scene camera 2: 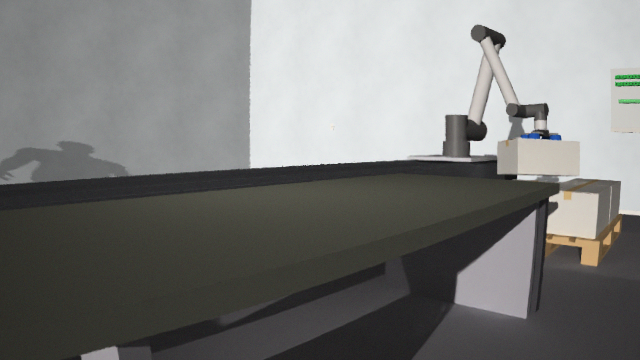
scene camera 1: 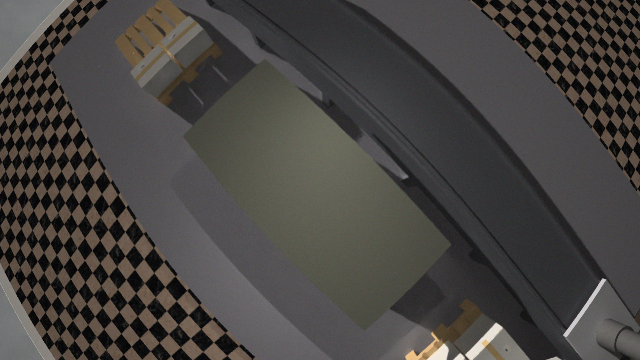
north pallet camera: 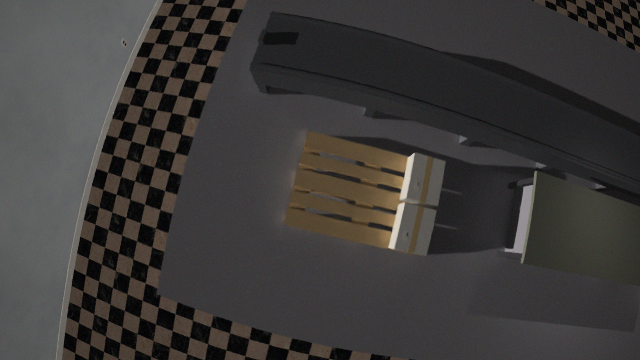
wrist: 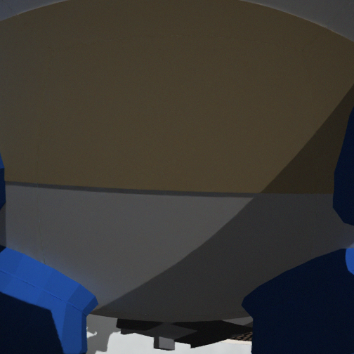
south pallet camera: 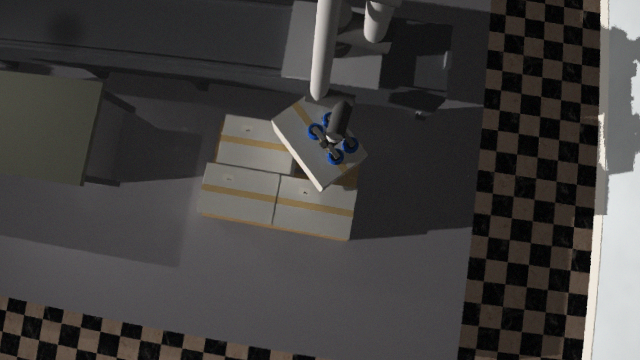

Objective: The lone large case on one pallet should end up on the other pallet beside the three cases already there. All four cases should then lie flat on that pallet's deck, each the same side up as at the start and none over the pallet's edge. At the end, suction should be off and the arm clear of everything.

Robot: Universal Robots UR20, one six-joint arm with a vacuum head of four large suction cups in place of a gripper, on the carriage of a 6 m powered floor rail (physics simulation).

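Places are measured from the arm's base along level axes (x ahead, y left, z up), in centimetres.
Pixels of known places: arm's base, origin of the base link: (scene camera 2: 456, 156) (scene camera 1: 605, 332).
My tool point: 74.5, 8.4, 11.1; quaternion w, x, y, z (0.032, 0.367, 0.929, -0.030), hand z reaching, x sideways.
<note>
Ahead of a thing's pixels: the offset from my tool point to its top centre, as dx, dy, dz. Level surfaces: height alone.
The large case (scene camera 2: 540, 158) (south pallet camera: 307, 152) (wrist: 150, 100) hangs level under my suction head (scene camera 2: 541, 136) (south pallet camera: 332, 138), which is shut on its top. It is above the loaded pallet (scene camera 2: 590, 254) (south pallet camera: 349, 176), with a gap below it in scene camera 2. In the south pallet camera it is turned diagonally to the other cases. Three cases lie flat on that pallet: one @(+4.2, -55.6, -26.9) (south pallet camera: 250, 156) at the back left, partly overlapped in view by the held case, one @(+42.7, -63.2, -26.9) (south pallet camera: 235, 206) at the front left and one @(+44.5, -5.8, -26.9) (south pallet camera: 310, 218) at the front right. Pallet wood shows at the back right; the rest of that corner is hidden.
The other pallet (north pallet camera: 340, 144) carries two smaller cases (north pallet camera: 421, 180) (north pallet camera: 411, 230) at one end. A long table @(dz -15.1) (scene camera 1: 315, 200) (scene camera 2: 300, 220) (north pallet camera: 585, 230) (south pallet camera: 45, 125) stands between the pallets. The floor rail (scene camera 1: 450, 130) (north pallet camera: 350, 57) runs behind, with the arm's carriage plate (scene camera 1: 592, 310) beside the loaded pallet.
</note>
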